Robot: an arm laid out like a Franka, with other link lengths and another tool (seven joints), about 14 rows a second.
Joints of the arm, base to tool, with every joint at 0 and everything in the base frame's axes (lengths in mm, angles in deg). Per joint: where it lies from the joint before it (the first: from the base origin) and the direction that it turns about. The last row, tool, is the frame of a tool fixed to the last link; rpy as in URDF.
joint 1: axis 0 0 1 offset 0.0 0.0 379.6
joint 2: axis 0 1 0 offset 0.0 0.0 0.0
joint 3: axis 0 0 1 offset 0.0 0.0 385.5
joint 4: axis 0 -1 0 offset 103.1 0.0 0.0
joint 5: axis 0 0 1 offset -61.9 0.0 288.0
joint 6: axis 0 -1 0 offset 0.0 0.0 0.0
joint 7: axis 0 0 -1 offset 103.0 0.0 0.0
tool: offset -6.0 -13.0 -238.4 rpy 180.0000 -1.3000 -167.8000
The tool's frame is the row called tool.
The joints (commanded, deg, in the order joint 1, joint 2, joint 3, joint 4, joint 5, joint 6, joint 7), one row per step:
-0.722, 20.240, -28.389, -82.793, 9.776, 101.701, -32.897
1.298, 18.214, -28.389, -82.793, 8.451, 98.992, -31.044
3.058, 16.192, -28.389, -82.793, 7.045, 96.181, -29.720
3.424, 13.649, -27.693, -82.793, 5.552, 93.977, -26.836
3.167, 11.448, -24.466, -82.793, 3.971, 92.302, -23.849
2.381, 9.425, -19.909, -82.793, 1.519, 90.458, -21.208
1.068, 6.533, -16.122, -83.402, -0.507, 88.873, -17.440
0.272, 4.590, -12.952, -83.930, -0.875, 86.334, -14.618
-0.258, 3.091, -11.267, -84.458, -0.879, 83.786, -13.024
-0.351, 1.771, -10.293, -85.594, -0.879, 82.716, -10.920
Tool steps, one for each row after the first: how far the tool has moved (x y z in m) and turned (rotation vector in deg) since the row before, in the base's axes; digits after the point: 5 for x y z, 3 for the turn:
-0.00791, 0.02093, 0.01515, 0.162, 0.968, 0.390
-0.01070, 0.01722, 0.01461, 0.058, 1.113, 0.610
-0.01390, 0.00770, 0.01936, -0.162, 0.082, -1.716
-0.00564, 0.02165, 0.01481, -0.046, -0.021, -0.003
-0.00598, 0.02444, 0.01311, -0.849, 0.533, 1.122
-0.01437, 0.01436, 0.01829, -0.824, -0.311, -1.385
-0.01419, 0.02100, 0.00867, 0.610, 1.041, -0.573
-0.01554, 0.01196, 0.00518, 0.665, 1.479, -0.523
-0.01148, 0.00881, 0.00208, 0.299, 0.826, -1.252

